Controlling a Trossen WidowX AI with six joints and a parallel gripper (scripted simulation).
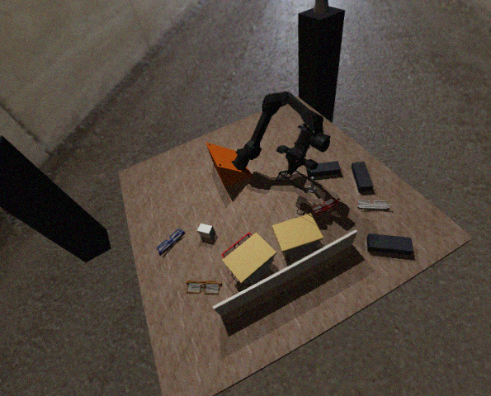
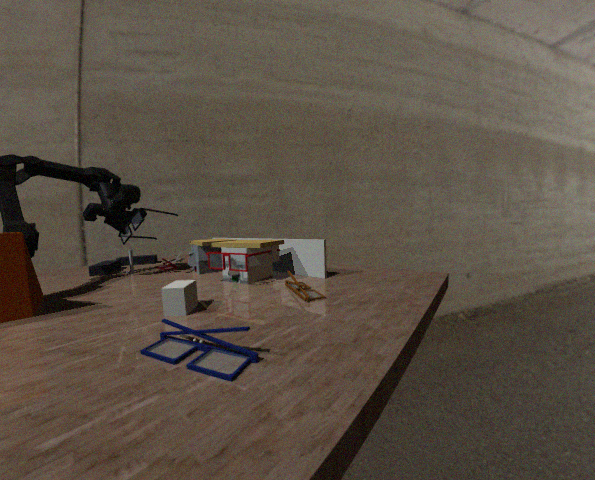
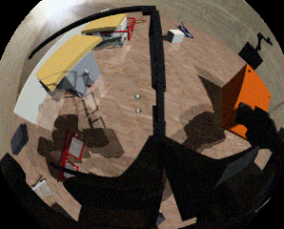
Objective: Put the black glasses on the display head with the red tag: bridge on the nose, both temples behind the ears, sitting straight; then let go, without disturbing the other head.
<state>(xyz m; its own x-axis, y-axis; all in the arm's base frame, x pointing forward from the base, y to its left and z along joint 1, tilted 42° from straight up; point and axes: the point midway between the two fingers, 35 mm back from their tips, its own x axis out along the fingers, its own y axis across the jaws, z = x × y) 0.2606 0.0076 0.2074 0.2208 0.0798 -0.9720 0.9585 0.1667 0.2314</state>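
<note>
Now: the stand 12 cm below my gripper tip, 10 cm to the left of it and 4 cm ahead of it. Also, from my gripper tip: white cube 44 cm to the right, 12 cm below, 4 cm behind; white panel 34 cm ahead, 25 cm to the right, 9 cm below.
</note>
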